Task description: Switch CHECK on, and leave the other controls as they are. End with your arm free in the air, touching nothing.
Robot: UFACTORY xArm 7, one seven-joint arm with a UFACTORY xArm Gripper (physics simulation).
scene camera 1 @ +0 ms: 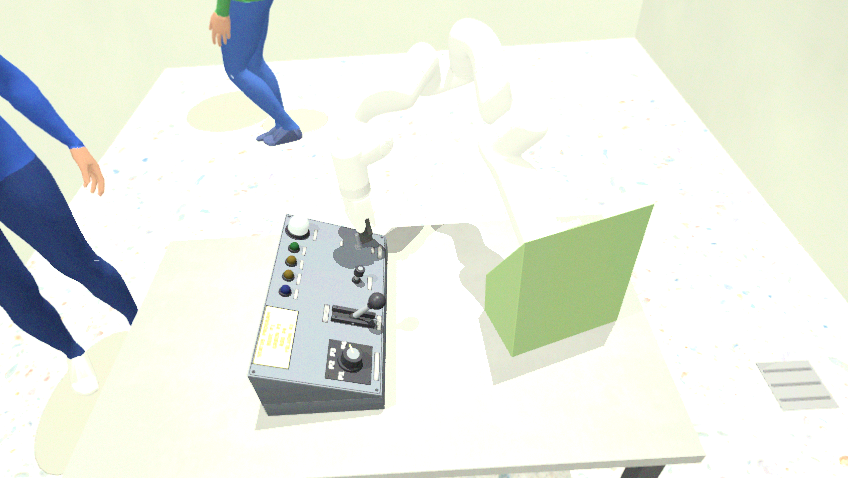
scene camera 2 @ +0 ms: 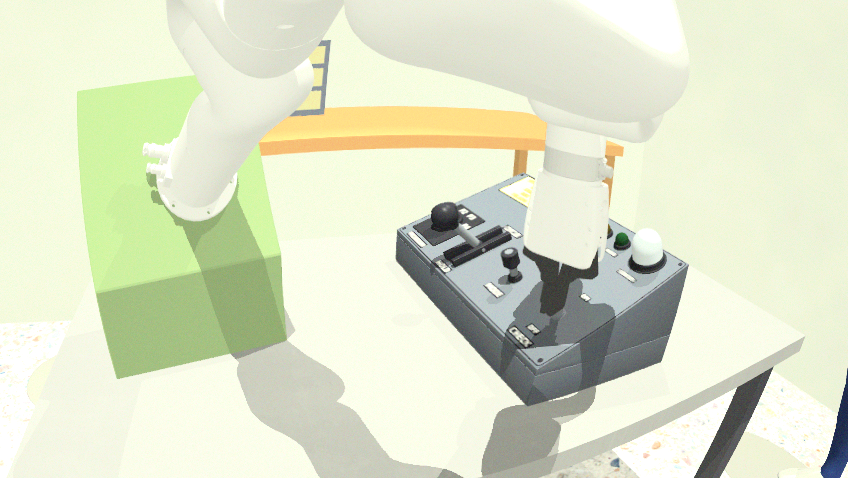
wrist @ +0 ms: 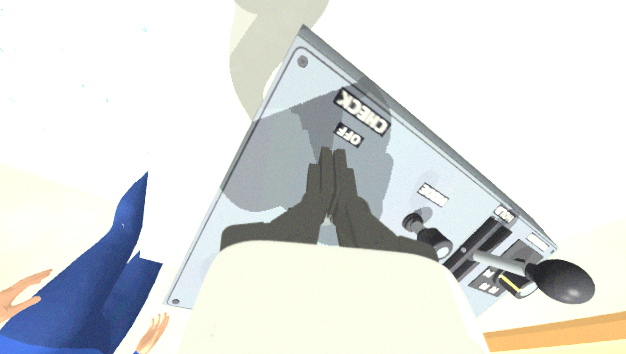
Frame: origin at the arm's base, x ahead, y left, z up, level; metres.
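Seen in the pictures: gripper, fingertip midpoint: (scene camera 1: 366, 240) (scene camera 2: 550, 311) (wrist: 328, 163); arm's base, link origin: (scene camera 1: 544, 249) (scene camera 2: 195, 176).
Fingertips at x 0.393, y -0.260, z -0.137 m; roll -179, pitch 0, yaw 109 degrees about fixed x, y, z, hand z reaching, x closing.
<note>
Pixels of each thing's top centre, then the offset from my fingertips to it. "spot": a spot on its surface instead. Level surfaces: height alone.
- CHECK label, top centre: (wrist: 364, 115) (scene camera 2: 520, 335) dx -0.031, dy +0.014, dz -0.033 m
- OFF label, surface spot: (wrist: 348, 135) (scene camera 2: 533, 329) spot: dx -0.013, dy +0.012, dz -0.028 m
- MODE control, top centre: (wrist: 432, 260) (scene camera 2: 516, 248) (scene camera 1: 355, 267) dx +0.033, dy +0.127, dz +0.033 m
- lever, top centre: (scene camera 2: 445, 203) (wrist: 579, 303) (scene camera 1: 376, 295) dx -0.010, dy +0.254, dz +0.064 m
- rotary knob, top centre: (scene camera 1: 352, 351) (wrist: 531, 293) dx +0.056, dy +0.366, dz +0.023 m
- white dome, surface spot: (scene camera 2: 646, 246) spot: dx +0.144, dy -0.033, dz +0.080 m
- table, surface height: dz -0.101 m
The grey control box (scene camera 1: 323, 279) (scene camera 2: 451, 300) (wrist: 250, 185) has a CHECK label (scene camera 2: 520, 337) (wrist: 361, 111) at one corner, with an OFF label (scene camera 2: 533, 328) (wrist: 348, 135) beside it. My gripper (scene camera 1: 365, 237) (scene camera 2: 551, 311) (wrist: 328, 163) is shut and empty. Its fingertips are low over the panel, close to the OFF label. The fingers largely hide the CHECK toggle, so its position and any contact cannot be told. The MODE control (scene camera 1: 358, 271) (scene camera 2: 510, 259) (wrist: 434, 242) and the ball-topped HOLD lever (scene camera 1: 376, 301) (scene camera 2: 444, 216) (wrist: 562, 281) stand to one side.
A rotary knob (scene camera 1: 351, 356), a white dome (scene camera 1: 298, 226) (scene camera 2: 646, 246) and several small coloured lamps are on the box. A big green block (scene camera 1: 564, 290) (scene camera 2: 160, 323) bears the arm's base on the table (scene camera 1: 195, 368) (scene camera 2: 356, 285). An orange bench (scene camera 2: 403, 133) (wrist: 560, 334) and people stand beyond.
</note>
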